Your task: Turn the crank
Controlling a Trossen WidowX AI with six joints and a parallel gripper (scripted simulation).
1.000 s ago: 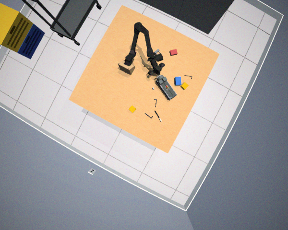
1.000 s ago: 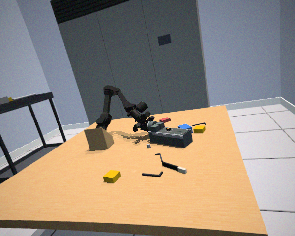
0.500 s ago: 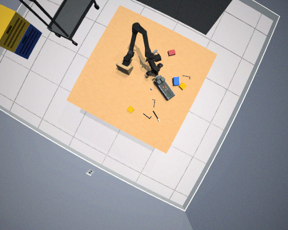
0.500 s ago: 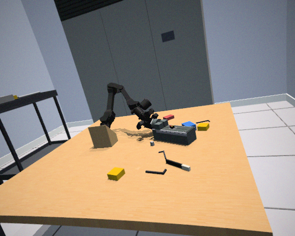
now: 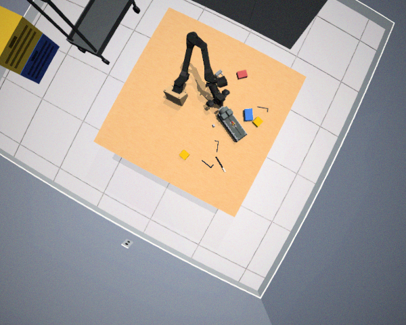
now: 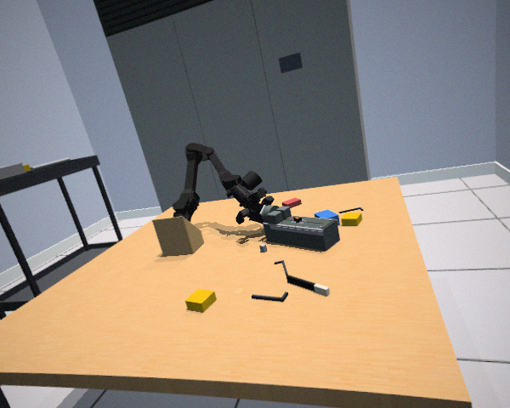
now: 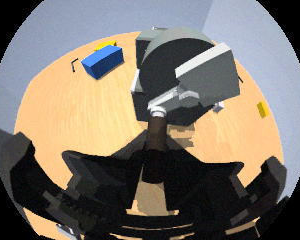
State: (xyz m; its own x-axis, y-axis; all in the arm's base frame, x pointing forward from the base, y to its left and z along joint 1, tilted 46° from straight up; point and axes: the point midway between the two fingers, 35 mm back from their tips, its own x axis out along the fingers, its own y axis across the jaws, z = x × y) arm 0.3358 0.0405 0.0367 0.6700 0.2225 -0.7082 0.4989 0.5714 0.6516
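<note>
The dark crank handle lies 3 cm above my gripper tip, 2 cm behind it and 1 cm to the left of it. Also, from my gripper tip: small grey cube (15 cm to the right, 3 cm below); then blue block (22 cm ahead, 3 cm to the left, 2 cm below); then red pointer (12 cm ahead, 9 cm to the right, 4 cm above).
</note>
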